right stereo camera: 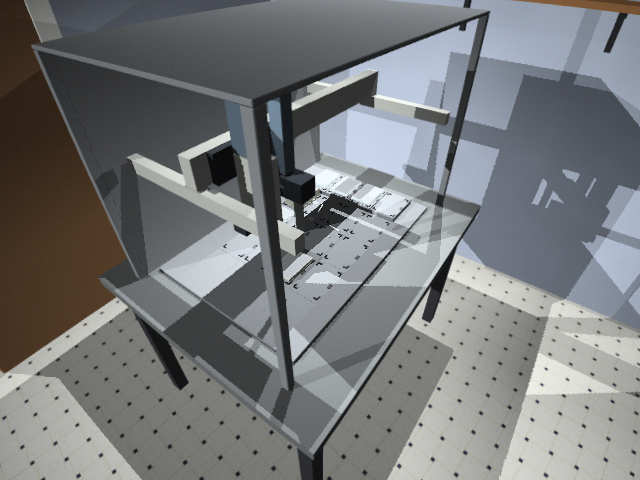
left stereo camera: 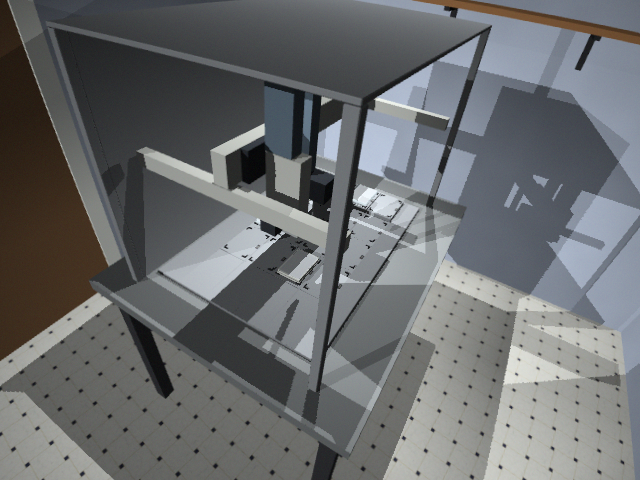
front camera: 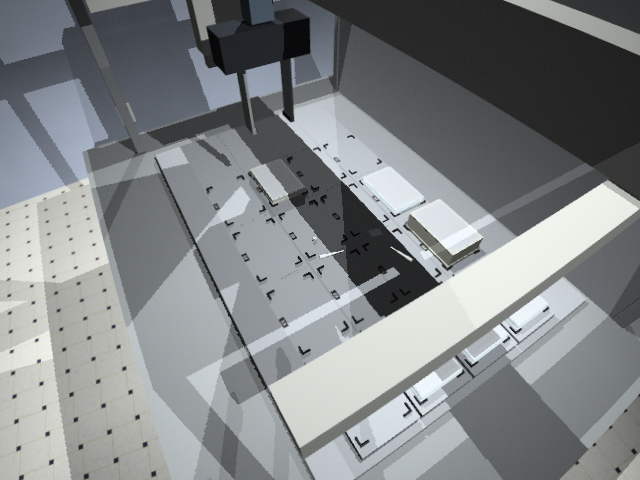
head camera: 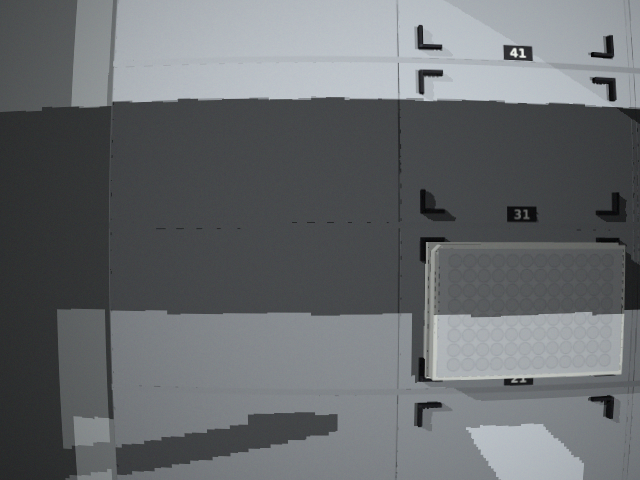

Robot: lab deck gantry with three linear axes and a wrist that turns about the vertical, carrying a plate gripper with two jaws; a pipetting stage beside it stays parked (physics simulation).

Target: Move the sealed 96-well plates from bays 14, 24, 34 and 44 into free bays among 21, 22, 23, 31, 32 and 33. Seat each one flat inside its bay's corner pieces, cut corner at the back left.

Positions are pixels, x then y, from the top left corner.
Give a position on a bay 14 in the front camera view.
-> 380, 427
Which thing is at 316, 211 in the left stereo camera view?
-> My gripper.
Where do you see a tall cream box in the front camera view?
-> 445, 234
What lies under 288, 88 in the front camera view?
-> My gripper.
